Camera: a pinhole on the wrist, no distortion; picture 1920 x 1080 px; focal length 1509.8 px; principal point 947.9 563.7 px. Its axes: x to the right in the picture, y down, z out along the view. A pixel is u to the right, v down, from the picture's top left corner.
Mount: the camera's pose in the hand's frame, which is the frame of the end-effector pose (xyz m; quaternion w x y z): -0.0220 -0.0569 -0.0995 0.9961 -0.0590 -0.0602 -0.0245
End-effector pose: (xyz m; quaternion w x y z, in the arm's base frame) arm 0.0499 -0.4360 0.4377 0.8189 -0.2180 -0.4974 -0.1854
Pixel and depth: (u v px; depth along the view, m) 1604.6 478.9 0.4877
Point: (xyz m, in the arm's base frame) -0.2125 -0.2535 0.7281
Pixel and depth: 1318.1 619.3 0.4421
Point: -0.1860 -0.2440 0.6100
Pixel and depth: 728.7 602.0 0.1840
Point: -0.0529 -0.4119 0.4122
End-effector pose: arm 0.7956 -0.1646 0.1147 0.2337 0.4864 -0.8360 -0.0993
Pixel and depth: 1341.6 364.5 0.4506
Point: 0.6522 -0.2538 -0.2189
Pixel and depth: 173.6 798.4 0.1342
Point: 0.8418 -0.0846 0.0580
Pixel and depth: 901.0 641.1 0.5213
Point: 0.6115 -0.0890 -0.2575
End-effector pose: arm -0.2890 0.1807 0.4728 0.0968 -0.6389 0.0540 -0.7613
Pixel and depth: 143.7 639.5 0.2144
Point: -0.1689 0.2345 0.3395
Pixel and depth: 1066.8 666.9 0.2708
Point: -0.1192 0.2011 0.4737
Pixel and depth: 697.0 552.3 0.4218
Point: 0.0366 0.2301 0.3931
